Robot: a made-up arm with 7 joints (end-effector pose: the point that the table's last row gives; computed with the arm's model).
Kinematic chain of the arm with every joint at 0, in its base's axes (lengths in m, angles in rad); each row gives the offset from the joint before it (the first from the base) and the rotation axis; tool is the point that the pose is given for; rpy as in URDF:
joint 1: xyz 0 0 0.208 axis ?
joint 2: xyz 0 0 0 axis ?
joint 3: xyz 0 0 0.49 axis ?
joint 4: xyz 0.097 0 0 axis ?
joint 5: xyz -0.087 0 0.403 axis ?
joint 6: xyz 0 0 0 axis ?
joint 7: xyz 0.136 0 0 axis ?
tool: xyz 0 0 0 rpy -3.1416 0 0
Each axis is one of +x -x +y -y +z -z.
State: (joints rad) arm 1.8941 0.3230 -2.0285 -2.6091 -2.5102 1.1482 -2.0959
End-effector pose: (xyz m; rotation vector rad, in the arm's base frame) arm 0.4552 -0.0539 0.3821 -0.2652 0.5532 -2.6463
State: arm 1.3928 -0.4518 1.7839 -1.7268 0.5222 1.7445 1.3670
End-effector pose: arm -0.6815 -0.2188 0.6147 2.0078 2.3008 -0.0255
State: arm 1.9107 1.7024 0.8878 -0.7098 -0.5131 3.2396 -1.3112
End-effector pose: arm -0.4832 0.7856 0.0161 0.0918 -2.1366 -0.8724
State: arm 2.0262 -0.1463 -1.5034 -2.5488 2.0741 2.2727 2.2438
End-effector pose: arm 0.4057 0.1297 0.2945 0.5587 2.3882 1.9562
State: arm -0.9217 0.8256 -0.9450 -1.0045 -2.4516 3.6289 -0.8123
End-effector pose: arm 0.2008 -0.7086 0.4486 1.0421 2.1745 -1.3547
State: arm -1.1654 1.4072 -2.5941 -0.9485 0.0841 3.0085 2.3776
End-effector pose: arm 0.1993 -0.8492 0.6241 0.1989 -0.6478 1.4250
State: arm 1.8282 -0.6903 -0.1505 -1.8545 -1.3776 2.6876 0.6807
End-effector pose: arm -0.0707 0.1395 0.9393 -1.1023 -1.2269 -1.9325
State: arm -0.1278 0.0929 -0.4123 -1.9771 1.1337 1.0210 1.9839
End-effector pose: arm 0.5730 -0.2550 0.4907 -0.6843 2.0636 1.9371
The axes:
joint 1: +z
joint 2: +y
joint 3: +z
joint 4: -y
joint 5: +z
joint 6: -y
joint 7: -z

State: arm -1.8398 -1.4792 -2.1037 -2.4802 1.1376 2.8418 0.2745
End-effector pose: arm -0.2730 0.3428 -0.1157 1.9032 0.4678 -1.5938
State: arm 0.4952 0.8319 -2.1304 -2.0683 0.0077 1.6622 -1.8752
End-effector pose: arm 0.2628 -0.4529 0.6662 -2.8947 -0.1346 1.0169
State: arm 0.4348 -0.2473 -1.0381 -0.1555 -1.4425 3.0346 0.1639
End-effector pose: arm -0.0836 -0.0194 1.1343 0.1572 -0.3060 1.2647
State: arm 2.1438 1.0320 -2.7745 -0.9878 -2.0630 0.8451 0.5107
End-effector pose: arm -0.2113 0.4864 1.0401 -0.3216 -2.0590 0.6635
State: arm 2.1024 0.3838 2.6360 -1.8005 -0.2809 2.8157 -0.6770
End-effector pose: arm -0.0812 -0.3542 0.9548 1.6836 -0.7010 0.5711
